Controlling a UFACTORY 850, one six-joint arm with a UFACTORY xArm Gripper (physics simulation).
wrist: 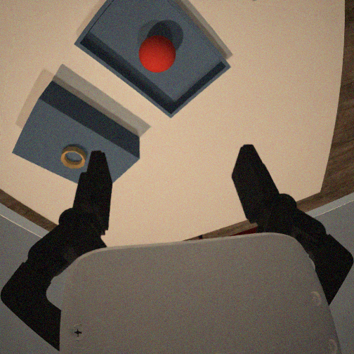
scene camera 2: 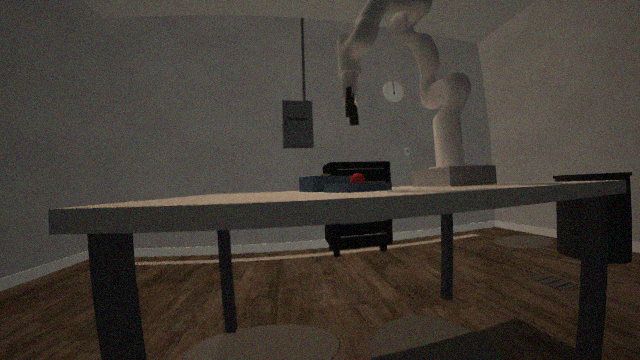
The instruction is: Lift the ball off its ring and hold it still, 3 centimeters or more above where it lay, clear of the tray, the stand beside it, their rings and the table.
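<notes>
The red ball [scene camera 2: 357, 178] [wrist: 157, 54] rests inside the blue-grey tray [scene camera 2: 357, 187] [wrist: 125, 76]; its ring is hidden under it. The stand [scene camera 2: 311, 184] [wrist: 45, 125], a blue-grey block, is beside the tray, to its lower left in the wrist view. A tan ring [wrist: 63, 157] lies on its top. My gripper [scene camera 2: 354, 122] [wrist: 173, 162] is open and empty, high above the tray and stand in the scene view. In the wrist view the ball shows above the gap between the fingertips, and the left finger overlaps the stand's edge.
The tray and stand are on the pale table [scene camera 2: 200, 212] [wrist: 280, 100], whose edge shows at the right of the wrist view. The arm's base block [scene camera 2: 472, 176] is right of the tray in the scene view. A black cabinet [scene camera 2: 357, 235] is behind the table.
</notes>
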